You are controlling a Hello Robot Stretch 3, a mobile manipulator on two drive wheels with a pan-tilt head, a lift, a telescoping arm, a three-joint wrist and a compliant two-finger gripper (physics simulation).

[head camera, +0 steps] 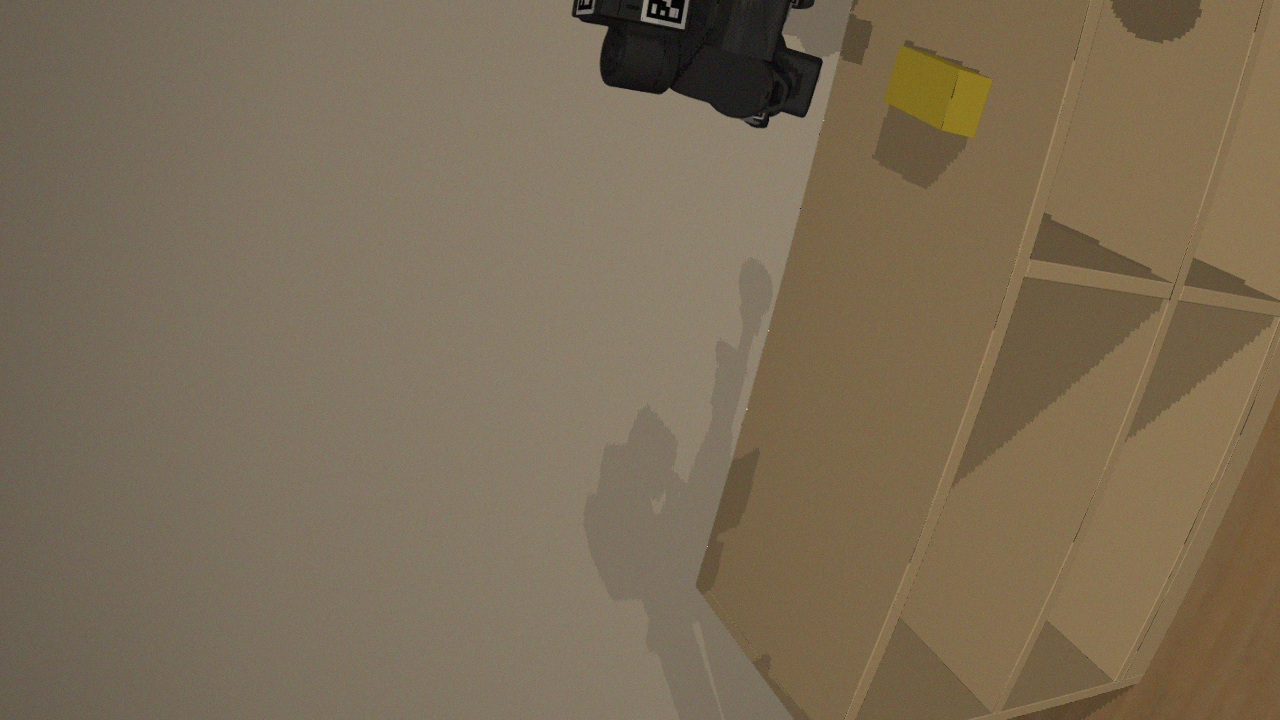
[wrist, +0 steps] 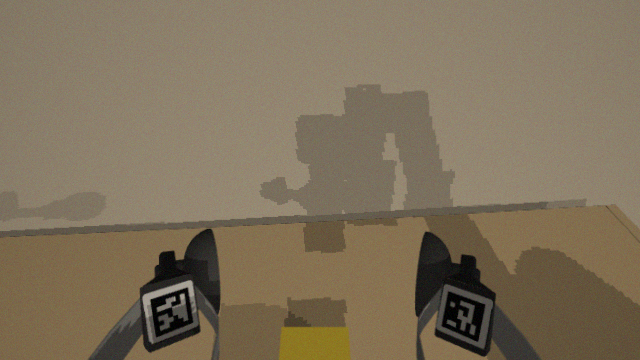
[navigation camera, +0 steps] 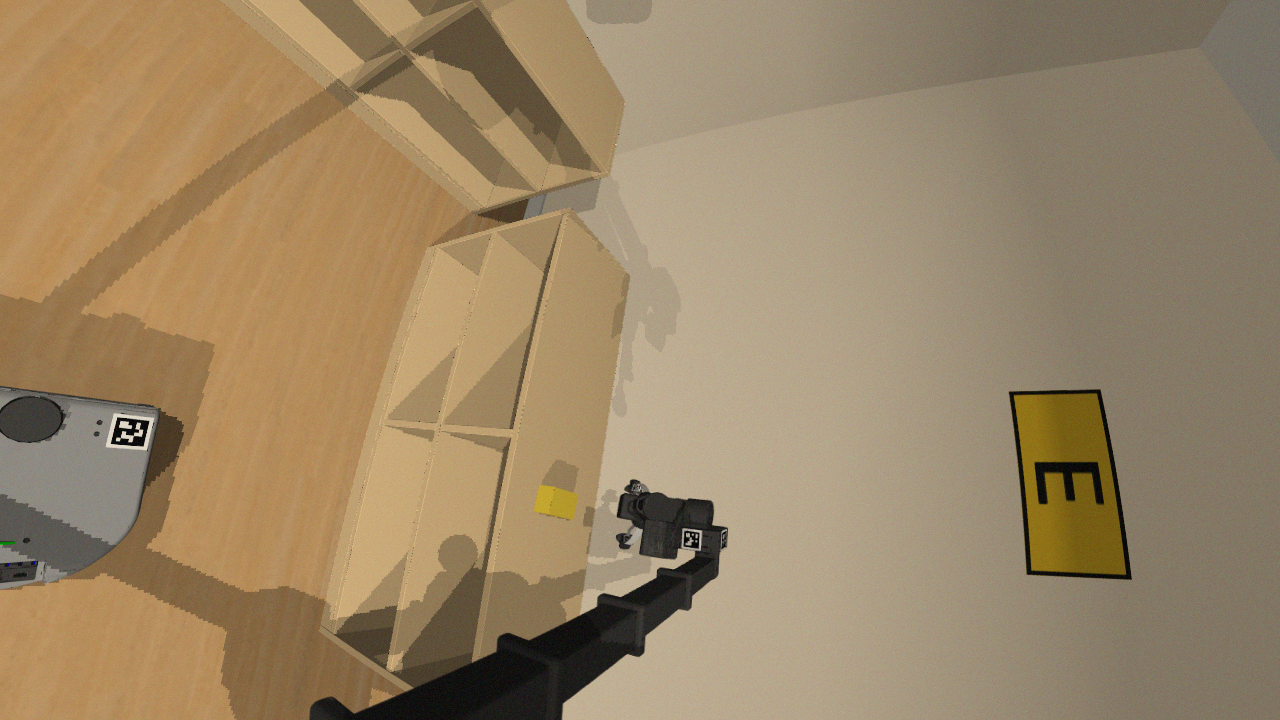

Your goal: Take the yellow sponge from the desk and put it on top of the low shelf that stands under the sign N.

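Pixels of known places: gripper, fingertip midpoint: [wrist: 317, 258]; robot's base at its link origin: [navigation camera: 31, 416].
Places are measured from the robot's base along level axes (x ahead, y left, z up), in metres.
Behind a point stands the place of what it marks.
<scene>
The yellow sponge [head camera: 926, 87] {x -0.062, y -0.822, z 0.656 m} [navigation camera: 555, 502] {x -0.058, y -0.798, z 0.655 m} [wrist: 315, 345] {x -0.071, y -0.866, z 0.655 m} rests on the top board of a low wooden shelf [head camera: 859, 358] {x 0.236, y -0.902, z 0.610 m} [navigation camera: 572, 376] {x 0.250, y -0.880, z 0.611 m} [wrist: 390, 280] {x -0.177, y -0.939, z 0.610 m}. The sign [navigation camera: 1069, 541] {x -0.092, y -1.095, z 1.739 m} on the wall above this shelf reads E in the navigation view. A sign N does not show. My gripper [head camera: 787, 67] {x -0.067, y -0.848, z 0.815 m} [navigation camera: 628, 514] {x -0.067, y -0.848, z 0.815 m} [wrist: 317, 258] {x -0.067, y -0.848, z 0.815 m} is open, fingers wide apart with nothing between them. It is apart from the sponge, on its wall side in the head and navigation views. In the wrist view part of the sponge shows at the bottom edge.
A second wooden shelf unit [navigation camera: 617, 134] {x 1.101, y -0.967, z 0.611 m} stands past the far end of this one, with a narrow gap between them. The wall [head camera: 358, 358] {x 0.332, y -1.147, z 1.106 m} [navigation camera: 850, 313] {x 0.465, y -1.161, z 1.285 m} rises behind the low shelf. My arm [navigation camera: 581, 640] {x -0.085, y -0.287, z 1.066 m} extends toward the wall. My base [navigation camera: 80, 483] {x -0.095, y -0.079, z 0.160 m} stands on the wooden floor [navigation camera: 268, 250] {x 0.471, y -0.317, z 0.000 m}.
</scene>
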